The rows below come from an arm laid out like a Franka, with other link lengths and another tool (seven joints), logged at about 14 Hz.
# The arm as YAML. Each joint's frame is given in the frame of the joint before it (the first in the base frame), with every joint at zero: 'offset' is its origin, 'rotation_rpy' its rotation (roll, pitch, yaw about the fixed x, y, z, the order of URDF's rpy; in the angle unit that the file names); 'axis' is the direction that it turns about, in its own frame. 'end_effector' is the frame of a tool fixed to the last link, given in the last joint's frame.
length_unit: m
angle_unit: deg
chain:
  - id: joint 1
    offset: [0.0, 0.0, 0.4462]
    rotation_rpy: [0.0, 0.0, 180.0]
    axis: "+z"
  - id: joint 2
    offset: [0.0, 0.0, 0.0]
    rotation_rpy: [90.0, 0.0, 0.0]
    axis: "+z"
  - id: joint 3
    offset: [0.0, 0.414, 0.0]
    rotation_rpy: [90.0, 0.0, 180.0]
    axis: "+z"
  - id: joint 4
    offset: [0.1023, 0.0, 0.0]
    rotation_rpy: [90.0, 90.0, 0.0]
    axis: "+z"
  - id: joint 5
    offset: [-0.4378, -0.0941, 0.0]
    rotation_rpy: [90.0, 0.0, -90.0]
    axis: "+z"
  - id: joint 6
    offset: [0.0, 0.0, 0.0]
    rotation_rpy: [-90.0, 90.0, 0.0]
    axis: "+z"
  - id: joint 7
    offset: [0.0, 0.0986, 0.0]
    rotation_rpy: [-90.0, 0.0, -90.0]
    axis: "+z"
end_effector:
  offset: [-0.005, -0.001, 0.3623]
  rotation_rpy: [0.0, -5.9, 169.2]
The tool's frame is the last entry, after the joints.
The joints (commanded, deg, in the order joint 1, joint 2, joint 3, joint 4, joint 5, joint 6, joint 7), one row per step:
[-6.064 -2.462 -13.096 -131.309 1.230 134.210 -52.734]
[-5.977 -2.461 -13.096 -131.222 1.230 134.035 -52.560]
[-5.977 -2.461 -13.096 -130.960 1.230 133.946 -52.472]
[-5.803 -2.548 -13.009 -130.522 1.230 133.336 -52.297]
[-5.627 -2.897 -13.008 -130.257 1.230 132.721 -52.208]
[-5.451 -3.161 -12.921 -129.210 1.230 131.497 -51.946]
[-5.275 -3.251 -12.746 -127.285 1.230 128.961 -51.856]
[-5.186 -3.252 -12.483 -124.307 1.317 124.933 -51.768]
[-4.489 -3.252 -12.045 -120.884 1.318 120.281 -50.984]
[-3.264 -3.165 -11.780 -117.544 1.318 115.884 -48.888]
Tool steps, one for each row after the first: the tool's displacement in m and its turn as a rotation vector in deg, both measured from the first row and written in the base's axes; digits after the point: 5 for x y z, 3 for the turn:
[0.00008 0.00097 0.00039 0.048 0.082 -0.082]
[0.00195 0.00031 0.00263 0.001 -0.082 -0.170]
[0.00348 0.00286 0.00623 0.068 -0.010 -0.072]
[0.00368 0.00506 0.01098 0.162 -0.029 0.031]
[0.00732 0.00703 0.02082 0.228 -0.129 0.056]
[0.01070 0.01012 0.03423 0.439 0.352 0.368]
[0.01359 0.01381 0.05373 0.870 1.314 0.671]
[0.01746 0.02583 0.07671 1.307 2.484 1.127]
[0.02139 0.04173 0.09902 1.739 3.609 0.622]

